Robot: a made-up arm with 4 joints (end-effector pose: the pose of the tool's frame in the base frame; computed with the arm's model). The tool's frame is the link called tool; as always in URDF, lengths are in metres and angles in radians.
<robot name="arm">
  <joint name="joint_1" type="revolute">
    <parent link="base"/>
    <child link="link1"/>
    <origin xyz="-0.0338 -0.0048 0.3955"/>
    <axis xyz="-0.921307 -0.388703 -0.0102"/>
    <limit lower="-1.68" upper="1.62"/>
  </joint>
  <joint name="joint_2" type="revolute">
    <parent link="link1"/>
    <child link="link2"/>
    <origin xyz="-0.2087 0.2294 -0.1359"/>
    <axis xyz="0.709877 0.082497 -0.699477"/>
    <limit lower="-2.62" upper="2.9"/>
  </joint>
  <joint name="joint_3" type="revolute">
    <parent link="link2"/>
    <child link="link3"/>
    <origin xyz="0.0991 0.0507 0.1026"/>
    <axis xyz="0 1 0"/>
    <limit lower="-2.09" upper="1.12"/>
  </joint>
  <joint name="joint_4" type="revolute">
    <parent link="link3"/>
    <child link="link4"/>
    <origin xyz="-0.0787 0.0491 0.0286"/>
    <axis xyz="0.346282 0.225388 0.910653"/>
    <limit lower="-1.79" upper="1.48"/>
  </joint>
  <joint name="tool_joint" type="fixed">
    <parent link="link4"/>
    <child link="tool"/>
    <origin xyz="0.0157 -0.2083 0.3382" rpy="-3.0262 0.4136 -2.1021"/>
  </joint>
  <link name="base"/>
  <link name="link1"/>
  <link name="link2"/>
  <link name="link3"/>
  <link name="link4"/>
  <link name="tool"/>
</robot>
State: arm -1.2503 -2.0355 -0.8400 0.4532
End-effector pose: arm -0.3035 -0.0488 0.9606 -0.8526 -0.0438 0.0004 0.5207
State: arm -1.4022 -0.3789 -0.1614 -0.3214
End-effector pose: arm -0.1138 -0.3213 0.8114 -0.2736 0.7739 0.4902 0.2932
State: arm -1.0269 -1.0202 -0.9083 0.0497
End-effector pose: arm -0.3068 -0.1079 0.7816 -0.5779 0.4630 0.1445 0.6564
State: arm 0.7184 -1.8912 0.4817 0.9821
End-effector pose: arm -0.1121 0.3860 -0.2434 0.4881 -0.2986 0.2619 0.7771
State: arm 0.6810 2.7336 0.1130 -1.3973
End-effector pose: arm -0.6164 -0.1428 0.3542 -0.7248 -0.5537 -0.4091 0.0281
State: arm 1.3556 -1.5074 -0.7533 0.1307
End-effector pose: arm -0.3729 0.1697 -0.0089 0.7944 0.0228 0.4972 0.3481
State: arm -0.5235 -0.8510 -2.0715 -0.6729
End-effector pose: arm -0.3690 0.1611 0.1517 -0.1064 0.2607 0.0180 0.9594
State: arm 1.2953 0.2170 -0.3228 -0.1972
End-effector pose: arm -0.4162 0.1934 0.2491 -0.4363 0.5997 -0.5843 0.3296
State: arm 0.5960 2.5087 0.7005 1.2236
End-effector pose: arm -0.1919 -0.2569 -0.1433 -0.1339 0.1931 0.5511 0.8007
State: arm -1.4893 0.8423 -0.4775 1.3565
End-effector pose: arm -0.0594 -0.1933 0.3294 -0.0888 0.3523 0.7036 0.6106
